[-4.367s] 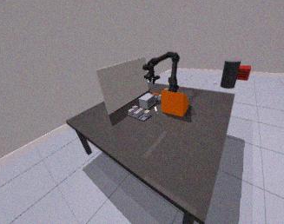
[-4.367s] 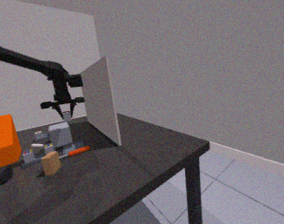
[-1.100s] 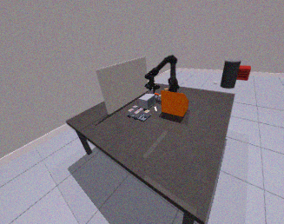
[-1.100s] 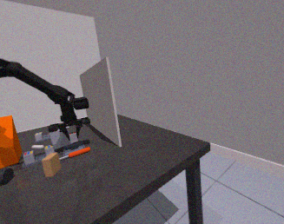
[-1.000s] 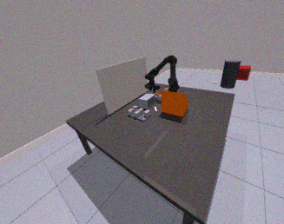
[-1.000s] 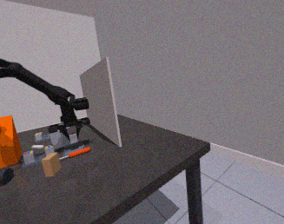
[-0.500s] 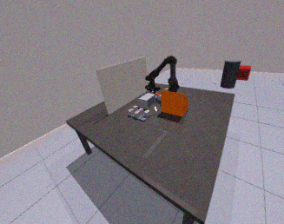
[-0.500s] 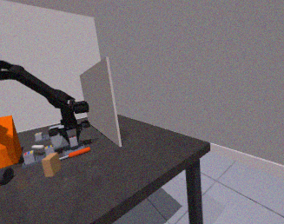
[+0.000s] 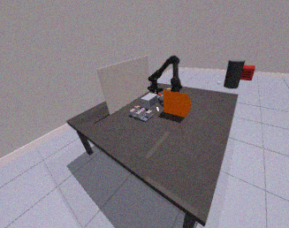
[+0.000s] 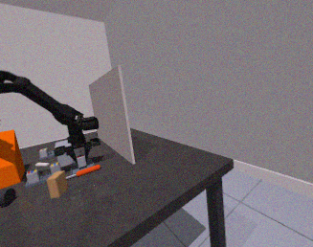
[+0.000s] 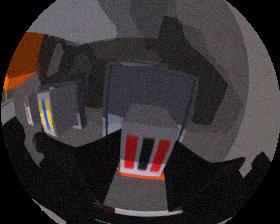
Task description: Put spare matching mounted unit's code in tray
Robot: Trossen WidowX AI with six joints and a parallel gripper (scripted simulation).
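My gripper tip is now 2 cm below the grey spare. Also, from my gripper tip: grey panel: 20 cm above, 19 cm to the left, 18 cm ahead; then grey unit: 19 cm to the left, 6 cm behind, 3 cm above; then tan block: 16 cm to the right, 8 cm behind, 1 cm above.
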